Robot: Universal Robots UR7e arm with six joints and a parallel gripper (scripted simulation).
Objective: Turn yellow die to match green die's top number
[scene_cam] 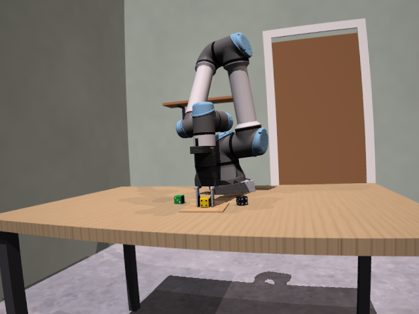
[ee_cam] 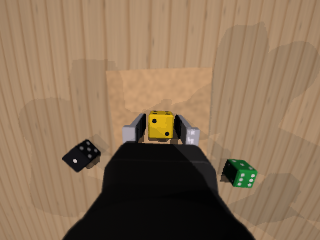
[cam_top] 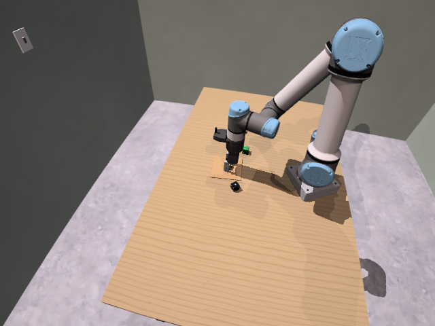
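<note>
Now: hand right at the yellow die. From my hand the other things lie so: tan mat: 20 mm below; green die: 100 mm behind, 110 mm to the right, 10 mm below; black die: 30 mm behind, 120 mm to the left, 10 mm below.
</note>
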